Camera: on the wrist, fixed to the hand. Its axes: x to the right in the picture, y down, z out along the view.
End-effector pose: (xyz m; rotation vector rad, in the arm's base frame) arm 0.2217 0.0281 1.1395 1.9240 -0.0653 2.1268
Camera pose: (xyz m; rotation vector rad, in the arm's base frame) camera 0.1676 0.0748 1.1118 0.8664 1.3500 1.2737
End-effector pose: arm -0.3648 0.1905 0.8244 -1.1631 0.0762 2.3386
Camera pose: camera -0.2922 0.1977 0.8008 -0.9201 -0.2553 0.7106
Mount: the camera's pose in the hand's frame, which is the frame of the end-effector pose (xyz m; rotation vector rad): -0.0149 -0.0366 -0.0657 0.2893 0.3936 -1.5481
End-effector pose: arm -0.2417 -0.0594 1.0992 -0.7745 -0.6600 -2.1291
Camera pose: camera -0.2832 -0.0747 1.0366 -0.4567 1.1795 2.3596
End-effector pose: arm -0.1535 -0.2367 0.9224 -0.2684 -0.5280 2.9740
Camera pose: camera -0.1235 -0.1828 0.8768 -0.2305 -0.0972 1.4019
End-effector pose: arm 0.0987 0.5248 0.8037 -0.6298 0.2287 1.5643
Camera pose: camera 0.1503 0.4828 0.7655 -0.6056 0.1675 -0.0863
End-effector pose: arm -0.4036 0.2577 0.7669 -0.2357 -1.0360 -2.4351
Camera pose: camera -0.4068 0.2380 0.6929 -0.9997 1.0069 1.9082
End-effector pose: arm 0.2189 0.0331 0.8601 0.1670 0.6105 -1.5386
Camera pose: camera 0.1676 0.0752 0.8217 -0.2132 -0.8083 2.8897
